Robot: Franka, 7 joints.
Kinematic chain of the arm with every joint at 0, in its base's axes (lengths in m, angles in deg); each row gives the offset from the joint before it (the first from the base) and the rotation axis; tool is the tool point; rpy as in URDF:
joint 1: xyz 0 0 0.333 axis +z
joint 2: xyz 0 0 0 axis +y
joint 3: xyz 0 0 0.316 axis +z
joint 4: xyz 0.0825 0 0 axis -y
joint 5: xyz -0.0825 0 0.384 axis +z
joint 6: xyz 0 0 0 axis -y
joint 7: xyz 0.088 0 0 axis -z
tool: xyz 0 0 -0.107 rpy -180 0 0
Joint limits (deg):
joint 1: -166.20..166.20
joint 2: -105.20..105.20
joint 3: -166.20..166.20
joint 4: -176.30..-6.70
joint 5: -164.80..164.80
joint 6: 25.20..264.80
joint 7: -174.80..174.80
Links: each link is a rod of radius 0.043 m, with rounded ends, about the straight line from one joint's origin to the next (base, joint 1, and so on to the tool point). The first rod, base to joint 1, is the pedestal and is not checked.
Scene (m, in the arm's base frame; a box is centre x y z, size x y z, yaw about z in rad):
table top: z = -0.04
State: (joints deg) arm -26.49 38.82 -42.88 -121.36 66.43 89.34 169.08
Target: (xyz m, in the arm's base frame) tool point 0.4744 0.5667 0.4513
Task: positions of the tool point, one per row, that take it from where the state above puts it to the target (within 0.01 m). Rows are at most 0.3 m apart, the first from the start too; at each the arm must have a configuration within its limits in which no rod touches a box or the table.
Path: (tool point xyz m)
1: 0.4462 -0.3260 0.1637
2: 0.5985 -0.1385 0.2064
3: 0.6610 0.1055 0.2696
4: 0.6165 0.3575 0.3523
5: 0.4744 0.5667 0.4513

